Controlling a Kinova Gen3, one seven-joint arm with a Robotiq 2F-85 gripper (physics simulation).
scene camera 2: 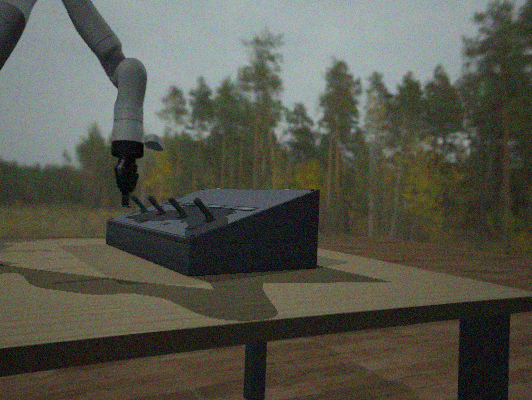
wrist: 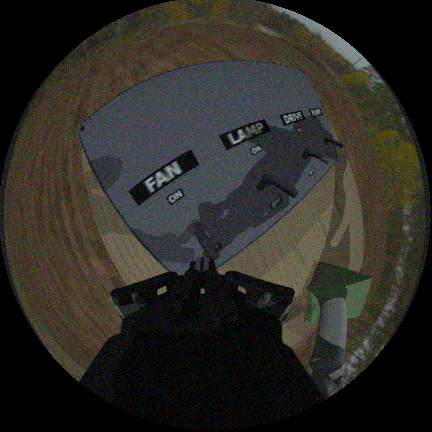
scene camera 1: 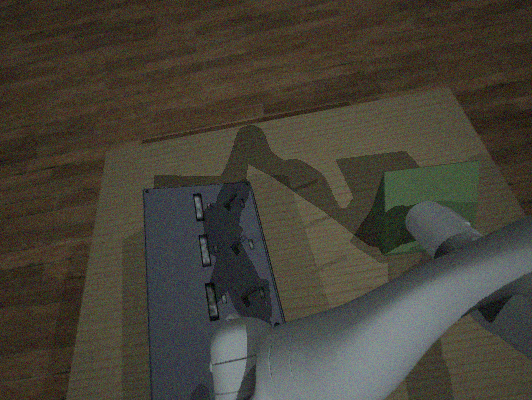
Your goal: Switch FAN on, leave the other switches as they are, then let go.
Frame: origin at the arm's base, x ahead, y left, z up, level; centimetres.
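Seen in the pictures: gripper, between the fingertips: (scene camera 2: 126, 207) (wrist: 202, 263); arm's base, origin of its link: (wrist: 332, 305) (scene camera 1: 425, 219).
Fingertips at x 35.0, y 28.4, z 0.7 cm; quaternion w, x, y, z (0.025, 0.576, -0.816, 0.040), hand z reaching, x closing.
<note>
Pixels of each thing's top centre, then the offset from my fingertips to it. "pt": a spot on its surface instead. Level surfaces: height alone.
- FAN lever, centre of its top: (wrist: 206, 245) (scene camera 2: 139, 194) dx +2.8, dy -1.2, dz +3.3 cm
- tag, a spot on its surface: (wrist: 175, 196) pt dx +8.5, dy +0.0, dz +0.7 cm
- DRIVE lever, centre of its top: (wrist: 325, 152) (scene camera 2: 177, 196) dx +8.2, dy -24.6, dz +3.3 cm
- PUMP lever, centre of its top: (scene camera 2: 203, 197) (wrist: 340, 138) dx +10.9, dy -36.3, dz +3.3 cm
- wooden table, height of its surface: dz -9.3 cm
The dark blue-grey sloped console (scene camera 1: 170, 260) (scene camera 2: 260, 245) (wrist: 150, 110) bears four black levers. The FAN lever (scene camera 2: 138, 204) (wrist: 206, 242) is the leftmost in scene camera 2 and leans toward the low edge, away from its ON tag (wrist: 175, 196). The LAMP lever (scene camera 2: 177, 207) (wrist: 280, 186), DRIVE lever (wrist: 316, 157) and PUMP lever (wrist: 334, 142) lean the same way. My gripper (scene camera 2: 125, 204) (wrist: 202, 263) is shut and empty. Its fingertips are close beside the FAN lever on the low-edge side; contact cannot be told. The arm hides the FAN lever in scene camera 1.
A green block (scene camera 1: 432, 185) (wrist: 359, 298) stands on the wooden table (scene camera 1: 300, 125) (scene camera 2: 350, 300), off the console's low side. Part of the arm passes over it in scene camera 1. The arm's shadow falls across the levers.
</note>
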